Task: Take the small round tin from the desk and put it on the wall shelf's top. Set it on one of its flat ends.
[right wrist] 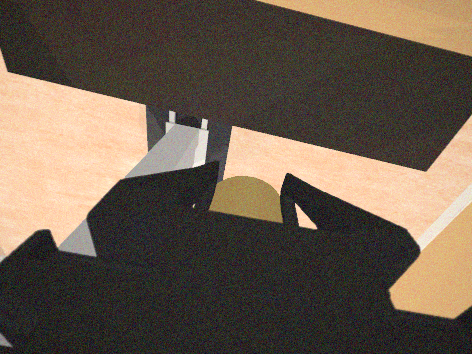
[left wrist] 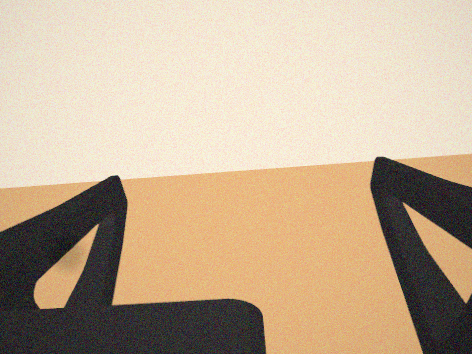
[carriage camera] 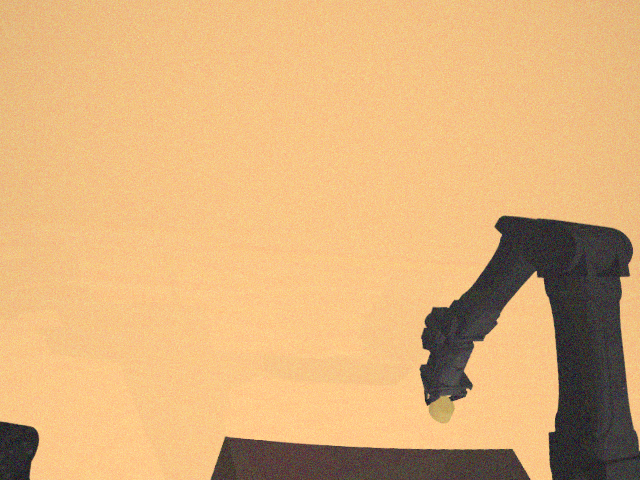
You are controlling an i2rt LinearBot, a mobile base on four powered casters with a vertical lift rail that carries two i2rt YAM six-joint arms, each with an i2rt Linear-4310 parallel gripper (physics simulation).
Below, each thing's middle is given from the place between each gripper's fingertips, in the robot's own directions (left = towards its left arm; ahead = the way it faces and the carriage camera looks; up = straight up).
My right hand is 30 mm past the small round tin [right wrist: 248, 196] and 20 mm below it.
My left hand is 220 mm short of the small round tin, 670 mm to the left of it and 550 mm above it.
